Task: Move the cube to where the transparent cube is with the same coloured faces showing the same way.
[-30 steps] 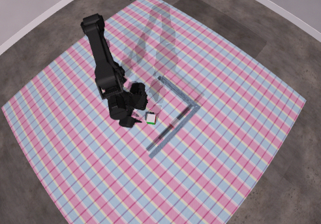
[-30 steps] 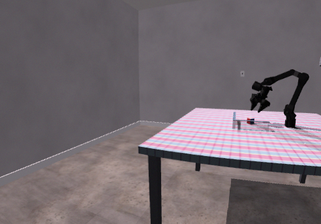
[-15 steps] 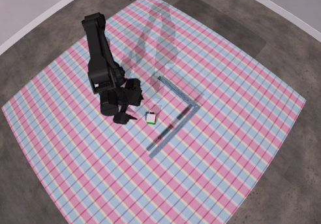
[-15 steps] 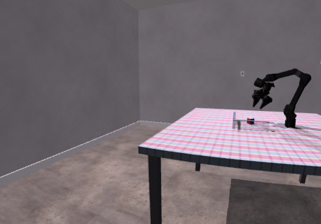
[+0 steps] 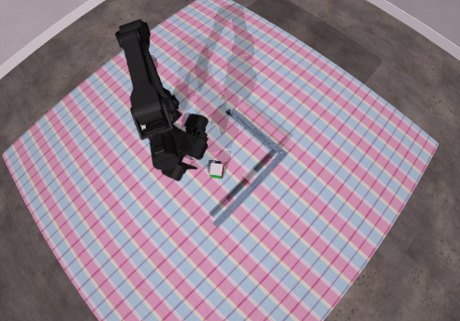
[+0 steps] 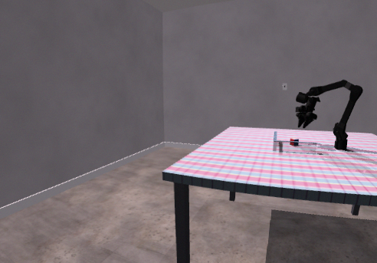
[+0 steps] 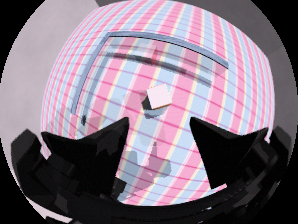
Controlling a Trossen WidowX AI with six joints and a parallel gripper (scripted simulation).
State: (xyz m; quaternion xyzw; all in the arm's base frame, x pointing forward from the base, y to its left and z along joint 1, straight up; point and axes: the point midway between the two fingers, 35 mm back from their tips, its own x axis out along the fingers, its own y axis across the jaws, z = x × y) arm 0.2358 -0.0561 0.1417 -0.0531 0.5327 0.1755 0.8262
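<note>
Right now my hand is 14 cm short of the transparent cube, 12 cm above it and 9 cm to the right of it.
</note>
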